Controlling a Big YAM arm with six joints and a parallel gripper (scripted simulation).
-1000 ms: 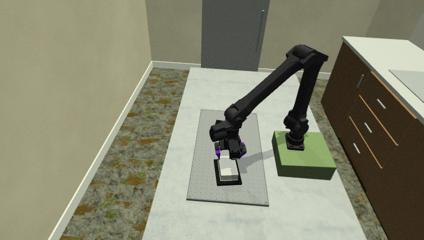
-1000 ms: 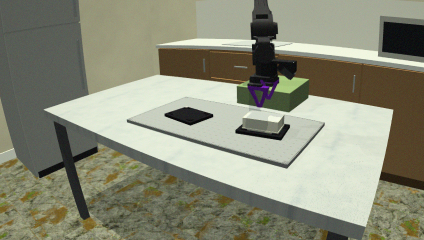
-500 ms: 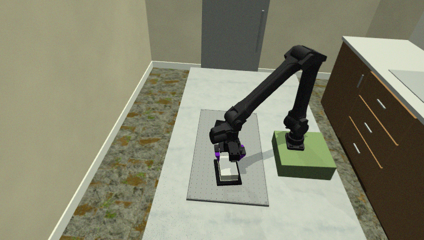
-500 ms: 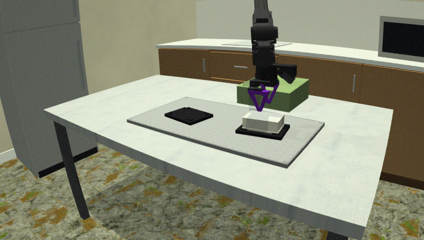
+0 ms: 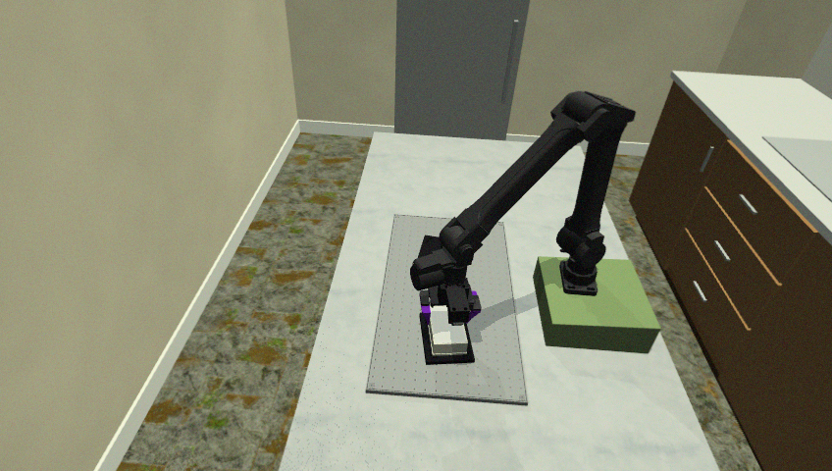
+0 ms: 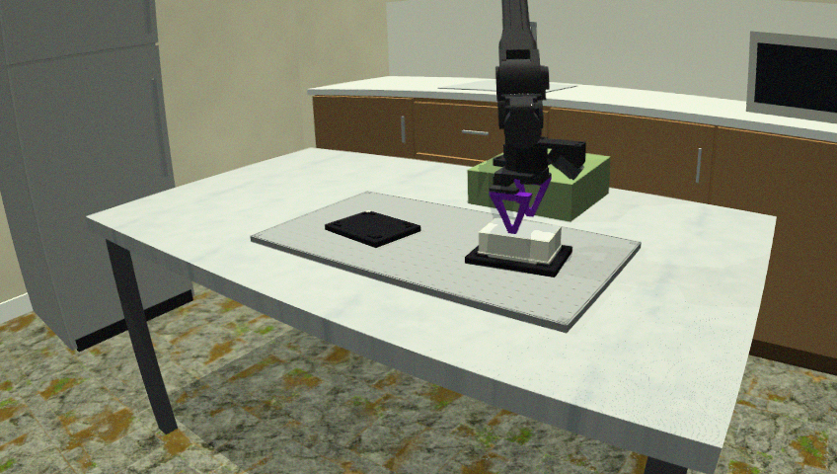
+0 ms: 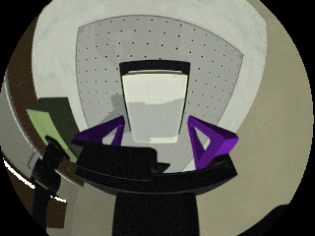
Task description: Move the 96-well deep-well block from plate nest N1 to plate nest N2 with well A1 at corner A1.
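Now: hand 40 mm above the white deep-well block.
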